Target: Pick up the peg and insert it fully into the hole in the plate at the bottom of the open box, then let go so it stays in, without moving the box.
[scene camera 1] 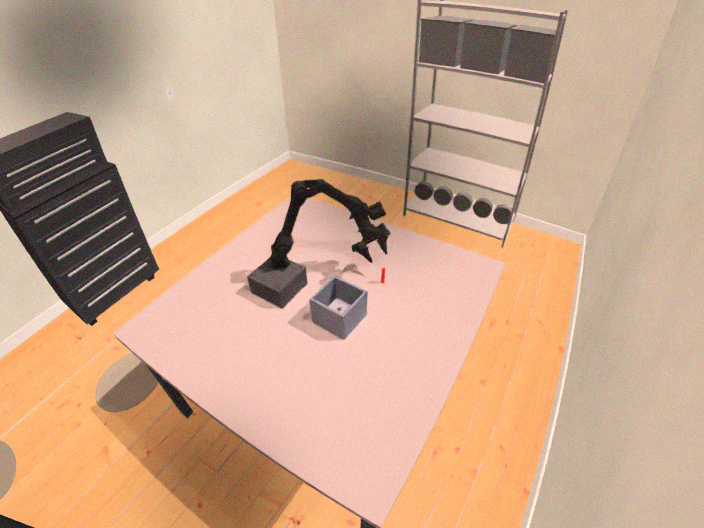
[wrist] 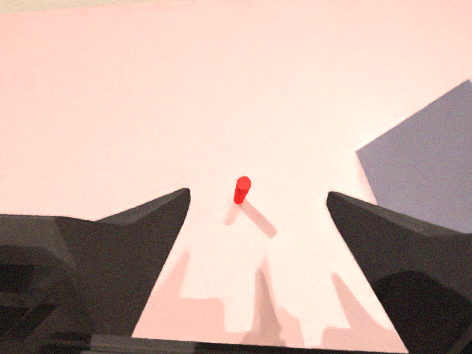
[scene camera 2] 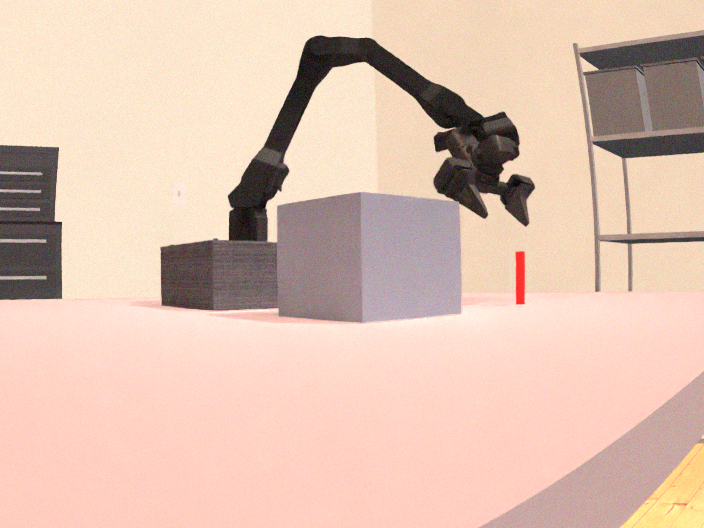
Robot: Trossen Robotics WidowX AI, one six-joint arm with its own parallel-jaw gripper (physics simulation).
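Pixels of known places: gripper, fingertip midpoint: (scene camera 1: 379,258) (wrist: 257,196) (scene camera 2: 507,220); arm's base, link origin: (scene camera 1: 280,265) (scene camera 2: 247,245).
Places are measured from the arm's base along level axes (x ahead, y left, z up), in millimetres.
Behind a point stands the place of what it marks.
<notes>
A thin red peg (scene camera 1: 383,275) @[x 420, y 154, z -52 mm] (scene camera 2: 520,277) @[x 419, y 154, z -58 mm] (wrist: 242,189) @[x 412, y 164, z -19 mm] stands upright on the table, beside the box and apart from it. The blue-grey open box (scene camera 1: 355,313) @[x 400, y -127, z -13 mm] (scene camera 2: 410,261) @[x 399, y -132, z -35 mm] (wrist: 425,165) @[x 363, y -33, z -21 mm] stands between the peg and the camera side of the table; the plate (scene camera 1: 343,302) @[x 324, y -68, z -40 mm] at its bottom shows a small dark hole in scene camera 1. My gripper (scene camera 1: 379,256) @[x 394, y 165, z 29 mm] (scene camera 2: 507,221) @[x 394, y 165, z 29 mm] (wrist: 257,196) @[x 394, y 165, z 29 mm] is open and empty. It points steeply down and hangs above table height, higher than the peg's top. In the wrist view the peg appears between the two fingertips, a little left of their middle.
The arm's dark base block (scene camera 1: 277,282) @[x 43, y -101, z 2 mm] (scene camera 2: 213,278) @[x 78, y -145, z -52 mm] stands on the pink table (scene camera 1: 341,397) @[x 469, y -433, z -99 mm] (scene camera 2: 284,409) @[x 629, y -588, z -99 mm], left of the box. A shelf rack (scene camera 1: 410,119) (scene camera 2: 591,170) stands behind the table. A dark drawer cabinet (scene camera 1: 79,215) (scene camera 2: 28,244) is at the left.
</notes>
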